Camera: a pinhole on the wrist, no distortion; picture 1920 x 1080 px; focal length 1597.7 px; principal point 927.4 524.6 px. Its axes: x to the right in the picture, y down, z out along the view. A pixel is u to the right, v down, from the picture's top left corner.
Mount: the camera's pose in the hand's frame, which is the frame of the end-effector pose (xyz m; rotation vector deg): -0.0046 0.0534 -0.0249 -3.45 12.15 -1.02
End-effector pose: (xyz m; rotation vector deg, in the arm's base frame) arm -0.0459 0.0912 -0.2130 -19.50 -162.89 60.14
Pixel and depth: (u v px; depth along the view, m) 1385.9 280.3 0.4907
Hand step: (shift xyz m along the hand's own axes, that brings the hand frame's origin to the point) 0.2357 0.0035 0.4290
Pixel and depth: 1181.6 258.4 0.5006
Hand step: 0.1779 -0.0028 0.4520
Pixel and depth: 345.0 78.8 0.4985
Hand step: -0.0787 -0.0522 0.5082
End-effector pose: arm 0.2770 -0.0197 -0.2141 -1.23 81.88 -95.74
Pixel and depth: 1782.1 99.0 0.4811
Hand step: 0.3470 -0.0529 0.3985
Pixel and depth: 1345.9 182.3 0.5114
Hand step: 0.2329 -0.0296 0.4528
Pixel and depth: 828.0 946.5 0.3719
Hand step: 0.0523 0.1735 0.3368
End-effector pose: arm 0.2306 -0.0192 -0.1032 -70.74 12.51 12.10
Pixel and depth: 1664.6 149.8 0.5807
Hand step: 0.3782 -0.0554 0.4939
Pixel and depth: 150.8 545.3 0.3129
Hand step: -0.0872 0.0792 0.3121
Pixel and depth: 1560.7 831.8 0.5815
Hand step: 0.3446 0.1931 0.4873
